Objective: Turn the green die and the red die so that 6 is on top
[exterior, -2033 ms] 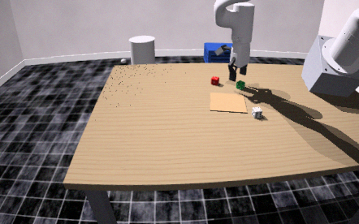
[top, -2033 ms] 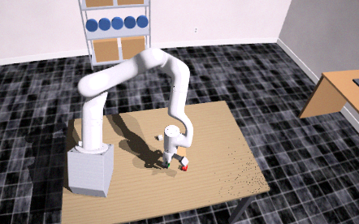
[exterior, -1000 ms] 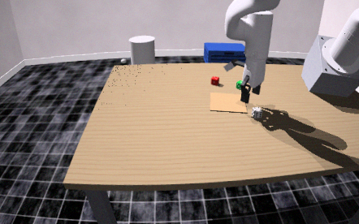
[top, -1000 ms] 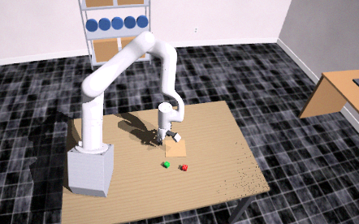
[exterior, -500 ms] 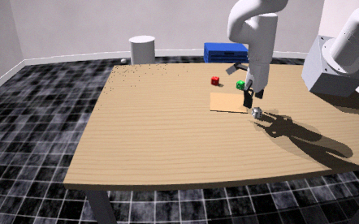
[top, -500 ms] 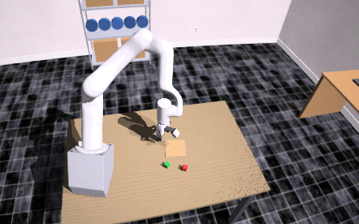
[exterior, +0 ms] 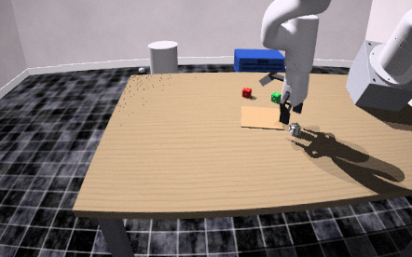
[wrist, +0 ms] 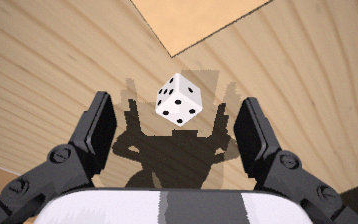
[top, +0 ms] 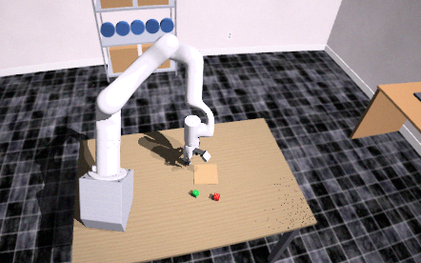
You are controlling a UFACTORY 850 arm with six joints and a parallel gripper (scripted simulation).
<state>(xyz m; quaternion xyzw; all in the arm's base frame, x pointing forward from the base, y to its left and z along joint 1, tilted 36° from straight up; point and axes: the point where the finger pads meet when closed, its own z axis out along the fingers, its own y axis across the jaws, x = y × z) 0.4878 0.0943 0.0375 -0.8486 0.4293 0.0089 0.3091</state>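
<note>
The white die lies 5 cm below my hand, 2 cm behind it and 1 cm to the left of it. Also, from my hand: red die 27 cm to the right, 7 cm ahead, 5 cm below; tan mat 9 cm to the right, 6 cm below, 6 cm ahead; green die 21 cm to the right, 5 cm below, 3 cm behind.
</note>
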